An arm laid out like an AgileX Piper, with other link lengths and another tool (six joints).
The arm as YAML. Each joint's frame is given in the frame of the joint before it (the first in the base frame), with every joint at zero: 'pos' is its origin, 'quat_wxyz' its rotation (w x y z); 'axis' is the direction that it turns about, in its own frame. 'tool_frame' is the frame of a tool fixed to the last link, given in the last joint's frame.
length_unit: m
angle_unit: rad
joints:
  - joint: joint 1
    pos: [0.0, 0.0, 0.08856]
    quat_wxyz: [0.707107, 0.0, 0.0, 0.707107]
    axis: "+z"
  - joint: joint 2
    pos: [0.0, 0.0, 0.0]
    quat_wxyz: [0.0, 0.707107, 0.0, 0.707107]
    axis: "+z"
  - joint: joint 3
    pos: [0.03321, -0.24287, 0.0]
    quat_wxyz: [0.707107, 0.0, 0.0, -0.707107]
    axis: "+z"
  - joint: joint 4
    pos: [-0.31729, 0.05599, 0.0]
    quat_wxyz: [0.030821, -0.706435, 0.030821, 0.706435]
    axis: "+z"
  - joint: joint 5
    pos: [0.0, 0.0, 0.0]
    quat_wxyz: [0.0, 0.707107, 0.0, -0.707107]
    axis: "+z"
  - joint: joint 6
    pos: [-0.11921, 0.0, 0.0]
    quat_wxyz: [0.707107, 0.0, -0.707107, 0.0]
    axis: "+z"
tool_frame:
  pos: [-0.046, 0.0, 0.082]
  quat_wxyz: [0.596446, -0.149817, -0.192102, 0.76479]
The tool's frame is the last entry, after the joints.
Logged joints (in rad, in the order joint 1, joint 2, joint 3, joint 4, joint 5, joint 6), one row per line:
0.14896, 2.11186, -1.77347, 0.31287, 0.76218, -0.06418
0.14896, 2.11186, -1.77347, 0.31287, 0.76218, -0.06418
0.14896, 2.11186, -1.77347, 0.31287, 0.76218, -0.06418
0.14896, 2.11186, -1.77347, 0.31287, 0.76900, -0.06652
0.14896, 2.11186, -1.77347, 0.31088, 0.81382, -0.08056
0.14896, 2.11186, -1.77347, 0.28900, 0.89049, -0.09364
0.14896, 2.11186, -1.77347, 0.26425, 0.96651, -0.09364
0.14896, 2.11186, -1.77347, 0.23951, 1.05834, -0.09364
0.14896, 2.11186, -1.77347, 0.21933, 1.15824, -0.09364
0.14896, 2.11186, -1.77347, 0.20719, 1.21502, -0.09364
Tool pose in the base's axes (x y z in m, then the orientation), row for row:
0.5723, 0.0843, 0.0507, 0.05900, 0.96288, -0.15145, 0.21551
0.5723, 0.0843, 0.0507, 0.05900, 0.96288, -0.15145, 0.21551
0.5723, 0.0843, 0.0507, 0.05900, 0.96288, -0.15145, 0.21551
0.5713, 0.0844, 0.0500, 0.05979, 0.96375, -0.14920, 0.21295
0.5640, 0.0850, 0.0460, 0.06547, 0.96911, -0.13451, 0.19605
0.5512, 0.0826, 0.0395, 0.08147, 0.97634, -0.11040, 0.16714
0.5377, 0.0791, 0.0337, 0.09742, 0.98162, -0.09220, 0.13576
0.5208, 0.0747, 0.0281, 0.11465, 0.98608, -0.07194, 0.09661
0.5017, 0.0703, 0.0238, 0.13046, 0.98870, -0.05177, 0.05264
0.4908, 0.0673, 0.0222, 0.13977, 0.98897, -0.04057, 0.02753
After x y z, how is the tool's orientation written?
As a quaternion, w x y z.
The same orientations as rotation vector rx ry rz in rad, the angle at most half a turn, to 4 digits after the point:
2.9164, -0.4587, 0.6527
2.9164, -0.4587, 0.6527
2.9164, -0.4587, 0.6527
2.9176, -0.4517, 0.6447
2.9239, -0.4058, 0.5915
2.9177, -0.3299, 0.4995
2.9061, -0.2730, 0.4019
2.8903, -0.2109, 0.2832
2.8719, -0.1504, 0.1529
2.8576, -0.1172, 0.0795

